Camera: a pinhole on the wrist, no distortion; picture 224 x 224 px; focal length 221.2 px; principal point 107.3 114.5 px. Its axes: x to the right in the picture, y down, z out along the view. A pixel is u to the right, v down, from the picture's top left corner.
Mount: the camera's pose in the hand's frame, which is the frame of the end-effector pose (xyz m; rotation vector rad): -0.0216 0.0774 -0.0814 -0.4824 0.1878 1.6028
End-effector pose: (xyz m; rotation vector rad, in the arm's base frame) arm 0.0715 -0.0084 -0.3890 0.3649 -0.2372 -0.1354
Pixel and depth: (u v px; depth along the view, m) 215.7 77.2 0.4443
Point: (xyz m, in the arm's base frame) 0.0148 0.3455 -0.0106
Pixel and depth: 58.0 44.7 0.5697
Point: 0.0066 0.0049 0.1611
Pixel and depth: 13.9 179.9 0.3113
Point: -0.1446 0.0098 -0.1821
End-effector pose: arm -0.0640 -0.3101 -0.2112 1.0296 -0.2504 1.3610
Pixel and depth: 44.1 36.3 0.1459
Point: -0.1245 -0.3764 -0.1203
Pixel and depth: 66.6 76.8 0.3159
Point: -0.1158 -0.5188 -0.0265
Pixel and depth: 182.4 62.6 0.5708
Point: -0.3538 -0.6454 0.2229
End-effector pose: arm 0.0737 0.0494 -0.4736 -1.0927 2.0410 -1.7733
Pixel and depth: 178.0 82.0 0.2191
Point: 0.0636 0.0009 -0.7207
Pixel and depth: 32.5 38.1 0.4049
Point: 0.2146 -0.2512 -0.6699
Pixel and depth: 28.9 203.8 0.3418
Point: 0.3451 0.0022 -0.6839
